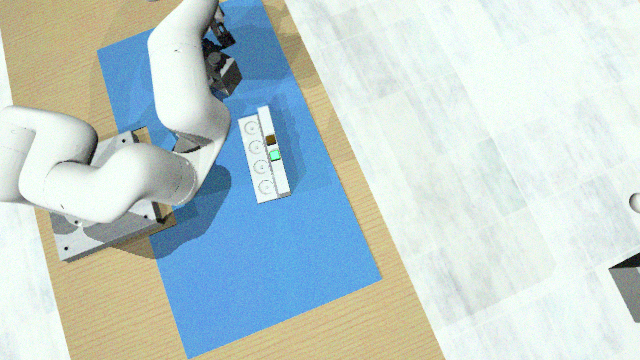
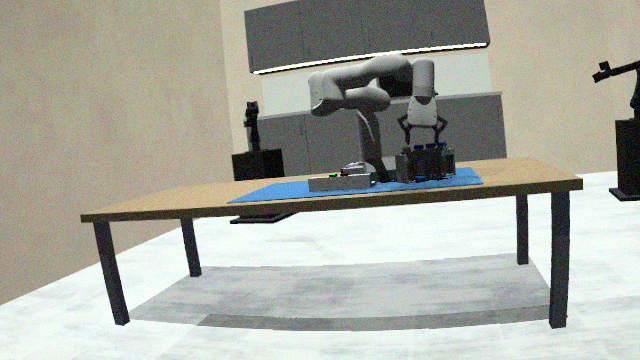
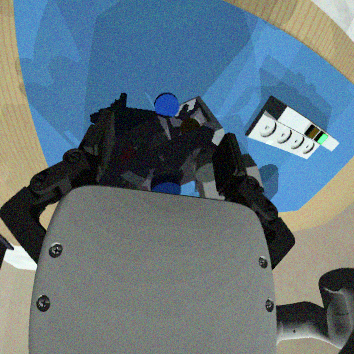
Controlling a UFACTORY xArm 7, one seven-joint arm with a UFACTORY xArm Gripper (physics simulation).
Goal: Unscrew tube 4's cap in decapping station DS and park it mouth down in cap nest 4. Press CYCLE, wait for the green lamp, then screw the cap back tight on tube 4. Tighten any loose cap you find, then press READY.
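Frame: origin at the arm's base, x ahead, y left, z up, level; metres.
Seen in the pictures: gripper, fingertip midpoint: [image 1: 224, 31] [image 2: 421, 145] [image 3: 168, 133].
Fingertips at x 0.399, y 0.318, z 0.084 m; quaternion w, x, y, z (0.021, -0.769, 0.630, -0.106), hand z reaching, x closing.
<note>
Pixels of each thing's top centre, then the offset from my fingertips to it. "spot": a spot on its surface instead. Level surfaces: height alone.
- tube rack at its top centre: [image 3: 145, 188] [image 1: 189, 47] [image 2: 425, 149] dx -0.092, dy -0.010, dz -0.021 m
- uncapped tube at its top centre: [image 1: 187, 43] [image 2: 424, 144] dx -0.092, dy -0.010, dz -0.005 m
- loose blue cap at its top centre: [image 3: 167, 107] [image 2: 420, 176] dx -0.018, dy -0.020, dz -0.105 m
- white nest block at its top centre: [image 3: 308, 147] [image 1: 261, 150] [image 2: 341, 172] dx +0.030, dy -0.286, dz -0.071 m
- bright green square at a spot on its surface: [image 1: 275, 155] [image 3: 323, 138] spot: dx +0.061, dy -0.306, dz -0.071 m
- dark brown square at a spot on its surface: [image 3: 313, 131] [image 1: 271, 138] spot: dx +0.059, dy -0.262, dz -0.071 m
- blue mat at its surface level: dz -0.124 m
- wooden table at its surface level: dz -0.127 m
My gripper [image 2: 422, 143] [image 3: 168, 133] is open and empty, pointing down above the tube rack [image 1: 231, 82] [image 2: 401, 167]. Tubes with blue caps [image 2: 431, 146] [image 3: 166, 189] stand in the rack, partly hidden by the fingers. An uncapped tube [image 1: 215, 59] [image 2: 406, 149] stands at the rack's end. A loose blue cap [image 2: 420, 178] [image 3: 166, 104] lies on the mat beside the rack, outside the fingers. The white nest block [image 1: 258, 172] [image 2: 340, 184] [image 3: 260, 131] shows four round nests without caps. The decapping station and tube numbers cannot be made out clearly.
The nest block carries a bright green square [image 1: 275, 155] [image 3: 322, 138] and a dark brown square [image 1: 270, 139] [image 3: 313, 131]. The blue mat [image 1: 260, 260] [image 2: 280, 192] lies on the wooden table [image 2: 150, 202]. The arm's base plate [image 1: 100, 235] stands beside the mat.
</note>
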